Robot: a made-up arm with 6 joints.
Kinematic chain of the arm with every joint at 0, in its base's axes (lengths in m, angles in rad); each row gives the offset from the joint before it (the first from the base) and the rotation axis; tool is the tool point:
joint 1: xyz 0 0 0.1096 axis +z
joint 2: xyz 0 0.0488 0 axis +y
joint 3: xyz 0 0 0.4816 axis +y
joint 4: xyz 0 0 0.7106 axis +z
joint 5: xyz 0 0 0 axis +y
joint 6: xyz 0 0 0.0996 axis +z
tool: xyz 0 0 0
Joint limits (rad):
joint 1: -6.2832..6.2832
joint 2: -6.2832..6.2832
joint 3: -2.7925..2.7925
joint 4: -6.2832..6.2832
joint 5: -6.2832..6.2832
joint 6: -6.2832..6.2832
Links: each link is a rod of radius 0.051 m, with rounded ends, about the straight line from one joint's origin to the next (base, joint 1, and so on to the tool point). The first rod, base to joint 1, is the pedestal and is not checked.
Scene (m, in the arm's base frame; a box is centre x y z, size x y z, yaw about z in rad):
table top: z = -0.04
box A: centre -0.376 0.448 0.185 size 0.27 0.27 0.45 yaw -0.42
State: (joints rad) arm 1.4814 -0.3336 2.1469 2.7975 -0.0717 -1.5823
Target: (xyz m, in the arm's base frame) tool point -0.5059 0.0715 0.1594
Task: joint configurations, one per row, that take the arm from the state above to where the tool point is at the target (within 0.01 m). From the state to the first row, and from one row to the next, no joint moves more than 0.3 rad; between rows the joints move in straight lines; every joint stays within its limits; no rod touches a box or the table.
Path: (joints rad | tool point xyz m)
1: 1.7510 -0.5074 1.8702 2.8683 -0.0124 -1.7595 | -0.1479 0.5412 0.6967
2: 2.0206 -0.6812 1.5935 2.9390 0.0470 -1.9368 | -0.1903 0.2797 0.9831
3: 2.2423 -0.6198 1.8204 2.9054 0.0287 -1.8482 | -0.3340 0.3407 0.7973
4: 2.4639 -0.5584 2.0473 2.8718 0.0104 -1.7595 | -0.4610 0.3080 0.5853
5: 2.6856 -0.4969 2.2742 2.8381 -0.0079 -1.6709 | -0.5271 0.2044 0.3661
6: 2.9072 -0.4355 2.5011 2.8045 -0.0262 -1.5823 | -0.5059 0.0715 0.1594

